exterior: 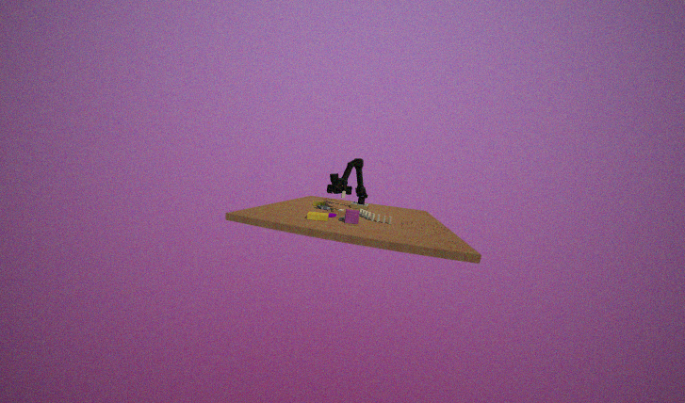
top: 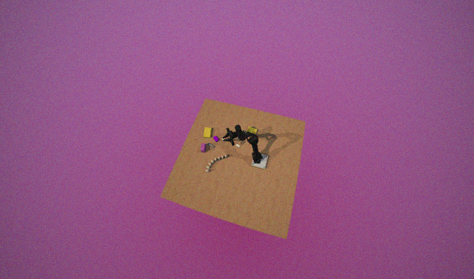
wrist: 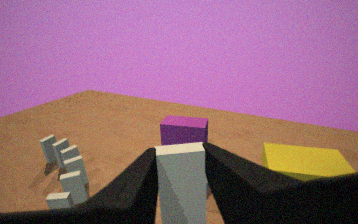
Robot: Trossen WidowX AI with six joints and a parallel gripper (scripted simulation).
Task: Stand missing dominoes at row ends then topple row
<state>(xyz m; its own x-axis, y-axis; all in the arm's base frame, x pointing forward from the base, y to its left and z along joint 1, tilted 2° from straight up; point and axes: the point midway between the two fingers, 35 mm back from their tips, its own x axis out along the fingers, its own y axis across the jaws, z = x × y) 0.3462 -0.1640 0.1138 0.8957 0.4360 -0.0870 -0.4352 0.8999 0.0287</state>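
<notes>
Right now my gripper tip is 15 cm short of the small grey bar, 2 cm to the right of it and 15 cm above it. Round my gripper tip: purple block (21 cm ahead, 7 cm to the left, 12 cm below).
</notes>
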